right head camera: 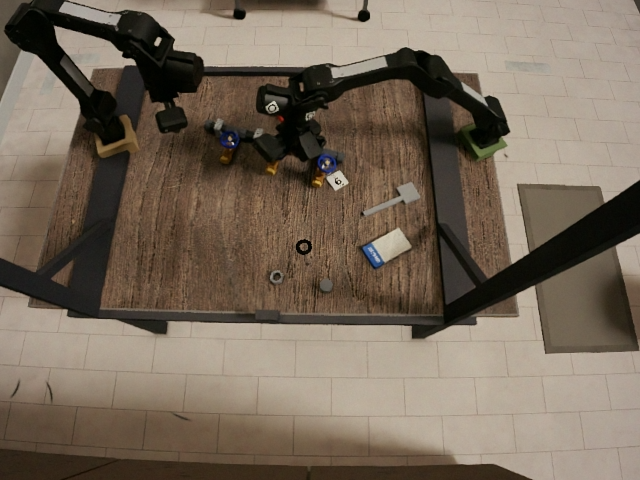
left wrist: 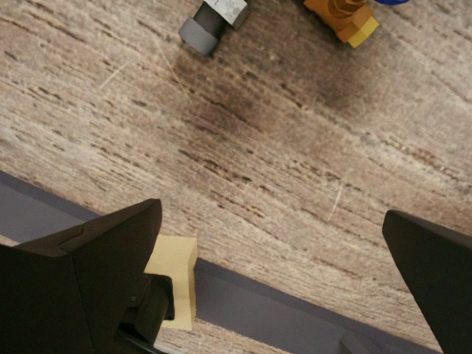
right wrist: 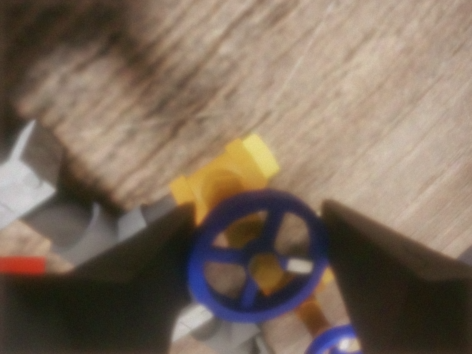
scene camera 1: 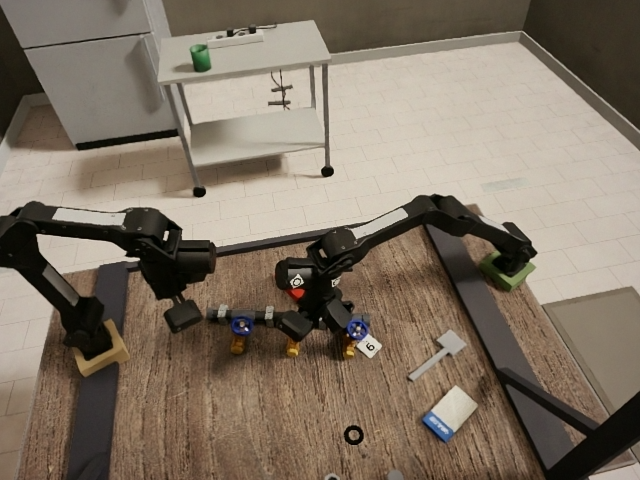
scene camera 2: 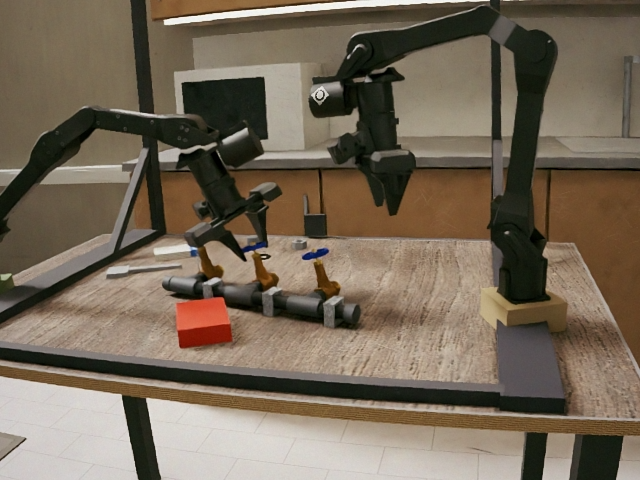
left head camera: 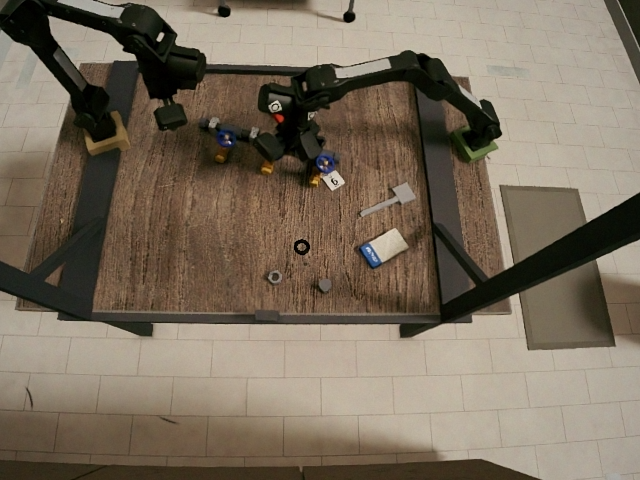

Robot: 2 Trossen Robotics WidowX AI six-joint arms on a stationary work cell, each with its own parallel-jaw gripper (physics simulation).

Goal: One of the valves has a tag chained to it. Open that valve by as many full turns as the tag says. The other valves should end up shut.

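Places are measured from the left arm's base along level axes (x ahead, y left, z up), in centimetres.
Pixels of known places: left gripper, fingertip midpoint: (left wrist: 272, 215) (scene camera 2: 385, 210); right gripper, fingertip midpoint: (right head camera: 277, 157) (right wrist: 258, 211) (scene camera 2: 256, 254) (left head camera: 275, 157); left arm's base, link origin: (right head camera: 112, 133) (left wrist: 145, 295) (scene camera 1: 96, 344) (scene camera 2: 523, 295) (left head camera: 102, 130); right arm's base, link origin: (right head camera: 484, 137) (scene camera 1: 508, 264) (left head camera: 476, 139).
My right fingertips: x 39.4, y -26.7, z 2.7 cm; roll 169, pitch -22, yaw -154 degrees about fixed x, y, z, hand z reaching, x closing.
Ahead of a thing's pixels: the offset from my right fingertips to its top centre. "pt": to the spot under its first point.
Three yellow valves stand along a grey pipe. The right-hand valve, with blue handwheel @[pt dx +10.5, dy -7.5, dz +2.4 cm] (left head camera: 325, 163) (right head camera: 326, 163) (scene camera 1: 357, 330), has beside it a white tag @[pt dx +13.3, dy -8.3, dz -6.8 cm] (left head camera: 333, 180) (right head camera: 337, 180) (scene camera 1: 369, 346) that reads like a 6. My right gripper (scene camera 2: 254, 251) (right wrist: 258, 211) is over the middle valve, its fingers against opposite sides of that blue handwheel (right wrist: 257, 315); the head views hide this wheel. The left-hand valve's blue handwheel @[pt dx -9.7, dy +8.3, dz +2.5 cm] (left head camera: 226, 137) (right head camera: 229, 139) (scene camera 1: 241, 326) (scene camera 2: 315, 253) is free. My left gripper (scene camera 2: 387, 207) (left wrist: 272, 215) is open and empty, raised left of the pipe.
A red block @[dx +9.8, dy +16.1, dz -4.2 cm] (scene camera 2: 203, 321) lies behind the pipe @[pt dx +4.0, dy +8.5, dz -4.6 cm] (scene camera 2: 237, 295). A grey mallet @[dx +23.8, dy -19.1, dz -6.1 cm] (left head camera: 404, 193), a blue-and-white box @[dx +17.3, dy -30.8, dz -5.7 cm] (left head camera: 383, 248), a black ring @[dx -1.7, dy -22.5, dz -7.0 cm] (left head camera: 295, 246), a nut @[dx -10.7, dy -27.6, dz -5.6 cm] (left head camera: 269, 279) and a grey round piece @[dx -0.5, dy -34.0, dz -5.2 cm] (left head camera: 324, 285) lie toward the front and right. The frame's rails border the table.
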